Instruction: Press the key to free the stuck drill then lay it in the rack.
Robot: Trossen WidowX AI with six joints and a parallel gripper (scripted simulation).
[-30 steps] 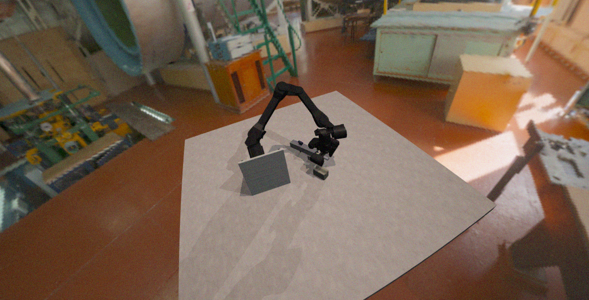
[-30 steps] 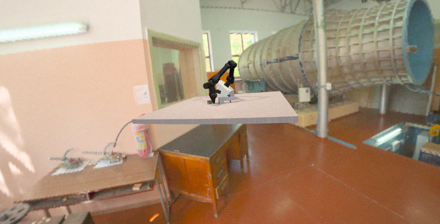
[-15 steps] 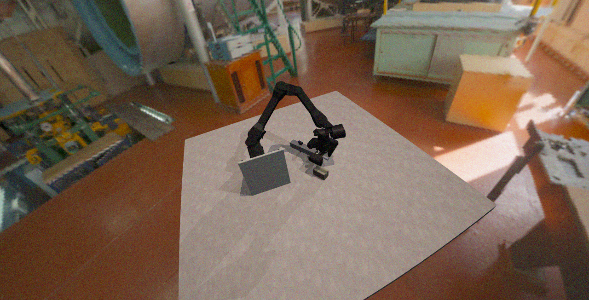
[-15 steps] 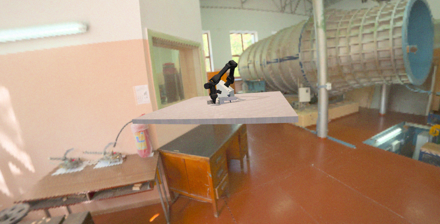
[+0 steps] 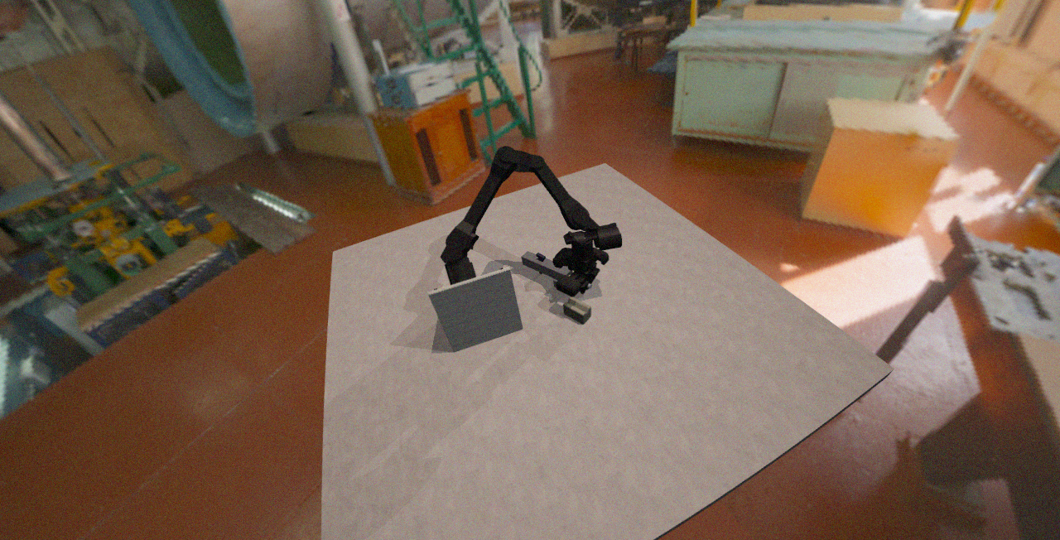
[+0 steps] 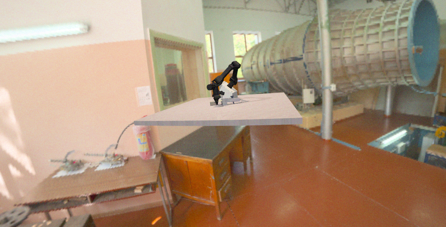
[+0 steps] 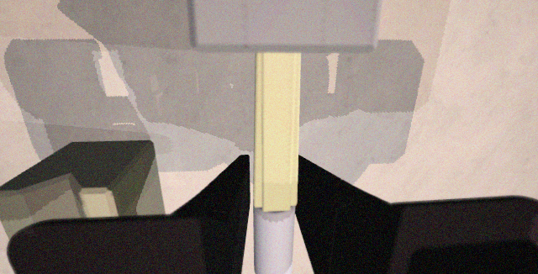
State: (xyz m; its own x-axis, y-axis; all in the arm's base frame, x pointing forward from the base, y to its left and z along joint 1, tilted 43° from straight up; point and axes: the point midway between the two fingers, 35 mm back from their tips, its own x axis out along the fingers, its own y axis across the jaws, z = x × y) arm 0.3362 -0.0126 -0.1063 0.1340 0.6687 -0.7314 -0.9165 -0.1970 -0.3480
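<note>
Now: the drill 40 mm to the left of my gripper tip, 30 mm above it and 20 mm behind it. Round my gripper tip: rack: 60 mm to the right, 60 mm behind; then dark key: 150 mm to the left, 60 mm behind, 40 mm above; then grey housing: 130 mm to the left, 50 mm behind, 20 mm above.
</note>
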